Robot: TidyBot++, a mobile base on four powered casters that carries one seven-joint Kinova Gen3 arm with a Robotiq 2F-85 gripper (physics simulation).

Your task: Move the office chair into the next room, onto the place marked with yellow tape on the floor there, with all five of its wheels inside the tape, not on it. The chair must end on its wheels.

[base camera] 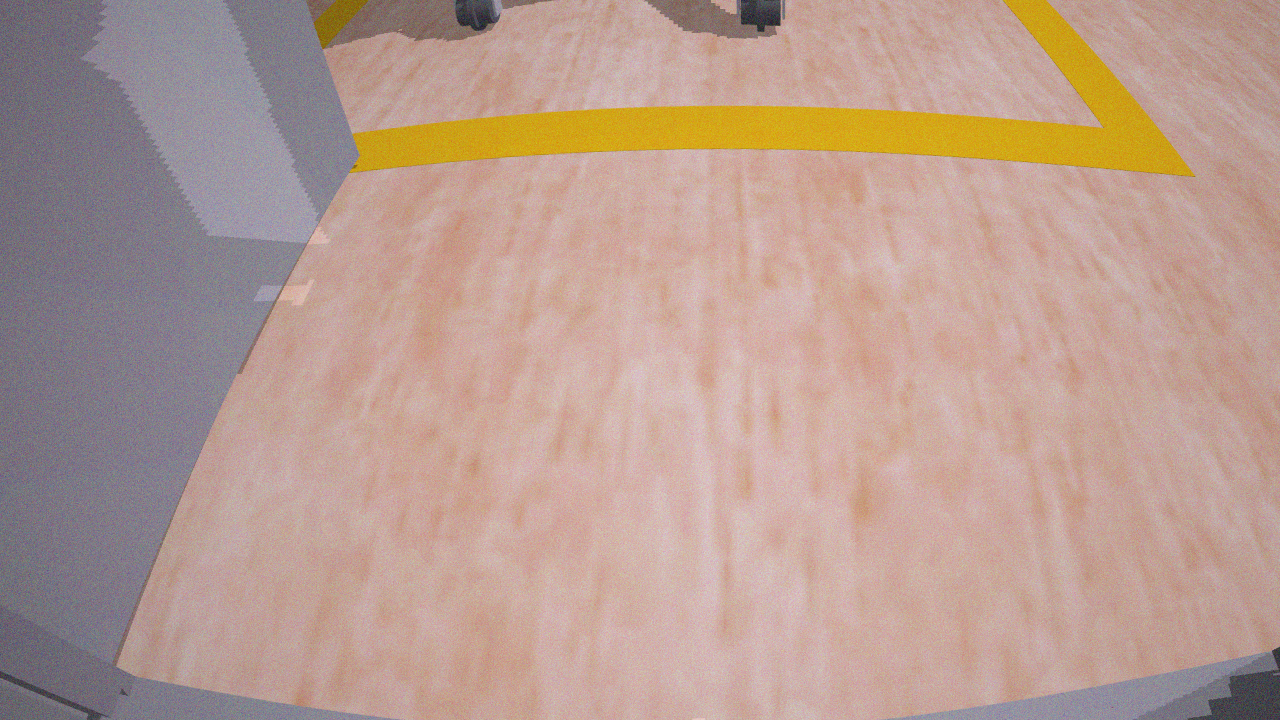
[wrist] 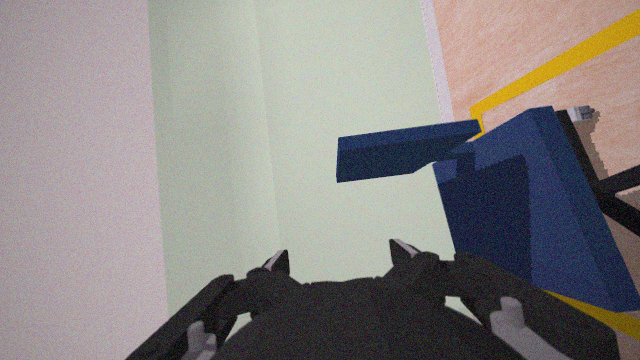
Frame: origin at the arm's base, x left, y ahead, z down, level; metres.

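Where they show: gripper, between the fingertips: (wrist: 338,256).
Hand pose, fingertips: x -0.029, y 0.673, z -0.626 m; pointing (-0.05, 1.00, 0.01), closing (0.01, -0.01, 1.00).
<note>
Each offset is from my fingertips to the top centre of the thing. "*": to the spot under its first point. Level surfaces: height alone.
The office chair has a blue backrest (wrist: 400,155), a blue seat (wrist: 565,200) and black base legs @[* dx -0.111, dy +0.519, dz +0.941 m] (wrist: 582,150) in the wrist view, which shows it turned sideways. One grey wheel @[dx -0.253, dy +0.531, dz +0.963 m] (wrist: 582,113) shows beyond the seat. In the base view two wheels (base camera: 478,10) (base camera: 760,10) stand on the floor at the top edge, inside the near strip of yellow tape (base camera: 716,128) and apart from it. The other wheels are hidden or out of view. The tape (wrist: 555,65) also shows in the wrist view. My gripper (wrist: 338,256) is open and empty, with the chair ahead to its right in the picture.
A pale green wall (wrist: 345,65) with a white skirting strip (wrist: 439,65) stands behind the chair. A pale surface @[dz -1.415 m] (wrist: 75,150) fills the left of the wrist view. A large grey surface (base camera: 107,358) fills the left of the base view; I cannot tell what it is.
</note>
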